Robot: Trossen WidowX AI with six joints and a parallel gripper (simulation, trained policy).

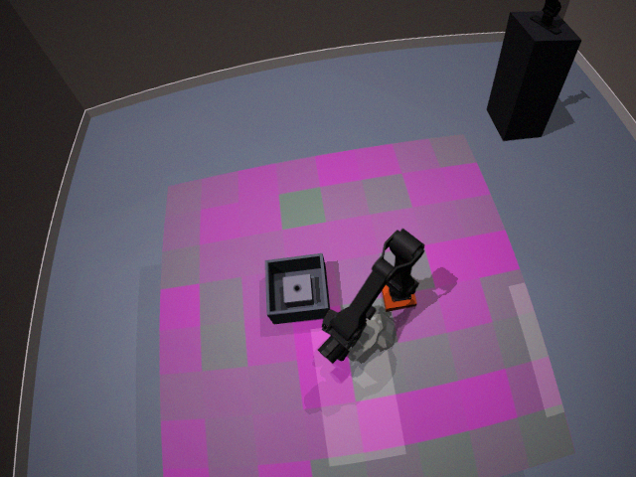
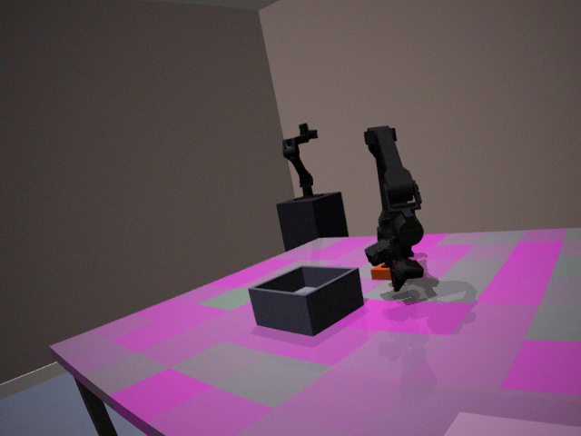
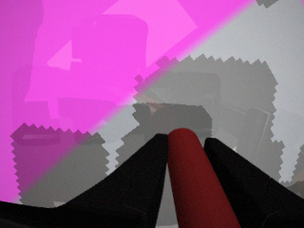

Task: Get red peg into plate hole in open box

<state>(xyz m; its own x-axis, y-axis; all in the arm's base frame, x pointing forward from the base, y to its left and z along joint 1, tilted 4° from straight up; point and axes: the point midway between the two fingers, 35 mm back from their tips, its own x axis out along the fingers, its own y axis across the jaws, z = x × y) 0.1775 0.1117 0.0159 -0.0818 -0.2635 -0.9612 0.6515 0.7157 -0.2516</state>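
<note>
Now: the pale plate 16 cm to the right of my gripper tip, 15 cm ahead of it and 2 cm above it. Round my gripper tip: dark grey box 16 cm to the right, 15 cm ahead; red peg 3 cm above, 1 cm to the left.
</note>
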